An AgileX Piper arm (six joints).
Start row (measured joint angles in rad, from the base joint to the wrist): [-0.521 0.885 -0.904 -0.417 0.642 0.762]
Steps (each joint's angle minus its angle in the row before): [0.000 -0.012 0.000 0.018 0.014 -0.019]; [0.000 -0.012 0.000 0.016 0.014 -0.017]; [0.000 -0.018 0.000 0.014 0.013 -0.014]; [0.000 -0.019 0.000 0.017 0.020 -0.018]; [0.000 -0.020 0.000 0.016 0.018 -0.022]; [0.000 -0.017 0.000 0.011 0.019 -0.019]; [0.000 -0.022 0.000 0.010 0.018 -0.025]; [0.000 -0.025 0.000 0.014 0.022 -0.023]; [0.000 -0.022 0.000 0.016 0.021 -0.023]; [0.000 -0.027 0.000 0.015 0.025 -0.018]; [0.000 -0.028 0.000 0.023 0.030 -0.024]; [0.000 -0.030 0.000 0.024 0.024 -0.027]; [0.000 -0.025 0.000 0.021 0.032 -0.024]
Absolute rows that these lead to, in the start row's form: [-0.521 0.873 -0.904 -0.399 0.656 0.743]; [-0.521 0.861 -0.904 -0.383 0.670 0.726]; [-0.521 0.843 -0.904 -0.369 0.683 0.712]; [-0.521 0.824 -0.904 -0.352 0.703 0.694]; [-0.521 0.804 -0.904 -0.336 0.721 0.672]; [-0.521 0.787 -0.904 -0.325 0.740 0.653]; [-0.521 0.765 -0.904 -0.315 0.758 0.628]; [-0.521 0.740 -0.904 -0.301 0.780 0.605]; [-0.521 0.718 -0.904 -0.285 0.801 0.582]; [-0.521 0.691 -0.904 -0.270 0.826 0.564]; [-0.521 0.663 -0.904 -0.247 0.856 0.540]; [-0.521 0.633 -0.904 -0.223 0.880 0.513]; [-0.521 0.608 -0.904 -0.202 0.912 0.489]
